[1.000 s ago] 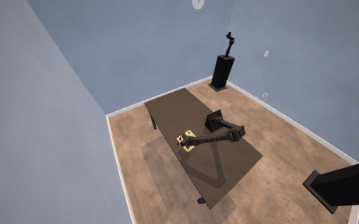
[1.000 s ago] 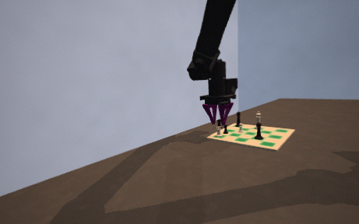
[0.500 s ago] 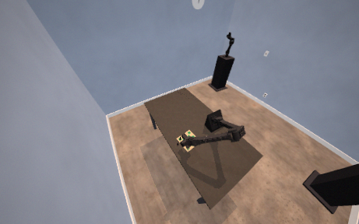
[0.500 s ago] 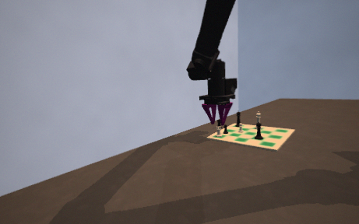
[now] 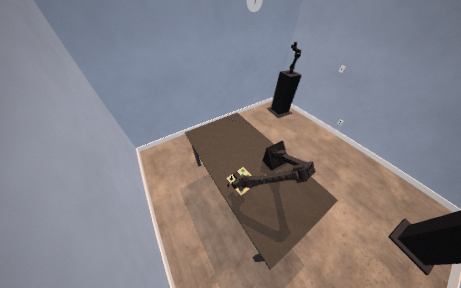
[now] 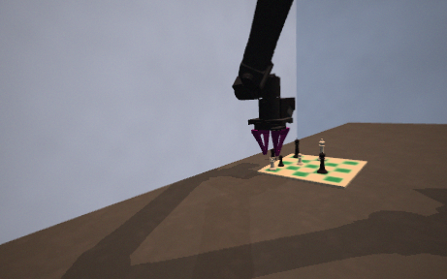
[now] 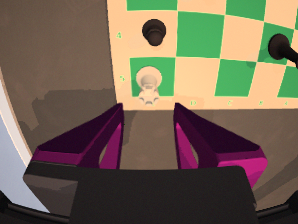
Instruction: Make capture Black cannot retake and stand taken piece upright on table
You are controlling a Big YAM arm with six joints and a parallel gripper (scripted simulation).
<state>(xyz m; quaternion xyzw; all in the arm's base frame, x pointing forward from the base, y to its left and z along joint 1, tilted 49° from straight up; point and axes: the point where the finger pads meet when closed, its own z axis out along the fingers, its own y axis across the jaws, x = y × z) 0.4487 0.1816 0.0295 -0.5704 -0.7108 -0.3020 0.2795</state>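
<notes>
The white pawn is 30 mm behind my hand, 90 mm to the right of it and 40 mm below it. From my hand the other things lie so: tall white piece (50 mm behind, 170 mm to the right, 20 mm below); chessboard (60 mm behind, 90 mm to the right, 50 mm below); tall black piece (30 mm ahead, 150 mm to the right, 20 mm below).
</notes>
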